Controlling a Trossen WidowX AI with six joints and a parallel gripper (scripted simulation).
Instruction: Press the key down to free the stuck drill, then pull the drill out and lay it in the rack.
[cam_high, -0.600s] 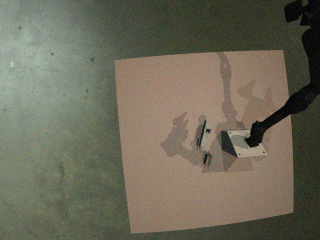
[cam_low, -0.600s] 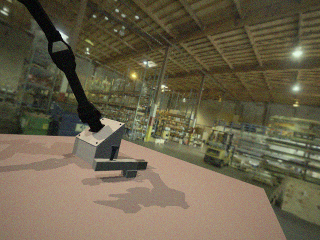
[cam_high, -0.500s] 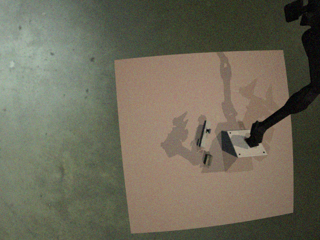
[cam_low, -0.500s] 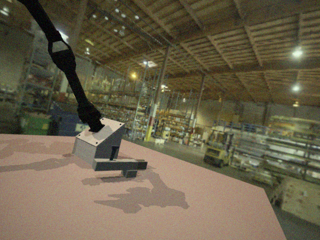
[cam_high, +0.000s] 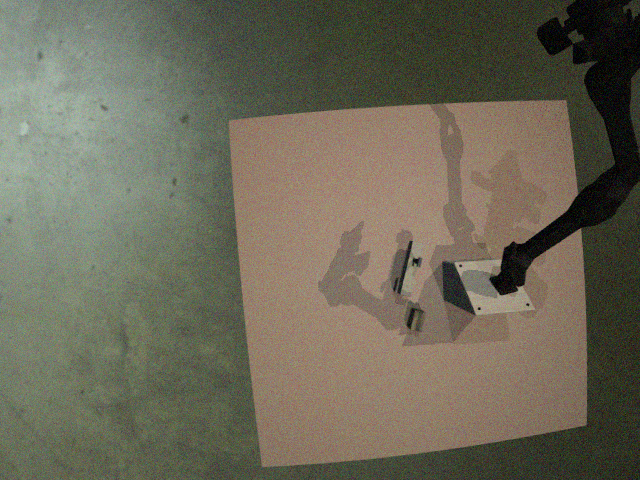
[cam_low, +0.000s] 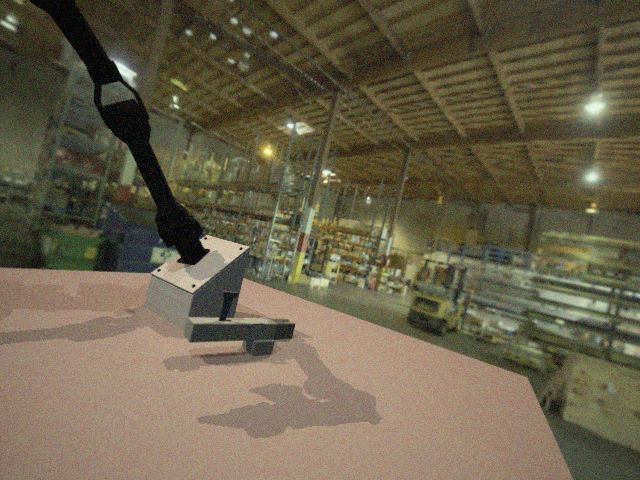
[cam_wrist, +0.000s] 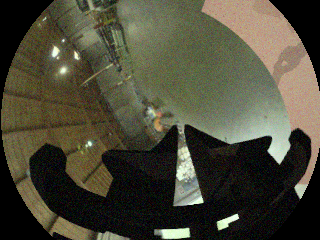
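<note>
Now: the dark key 51 cm to the left of my gripper tip, 43 cm below it and 31 cm ahead of it. From my gripper tip the other things lie so: drill: 55 cm to the left, 48 cm below, 33 cm ahead; then grey rack: 72 cm to the left, 51 cm below, 32 cm ahead.
</note>
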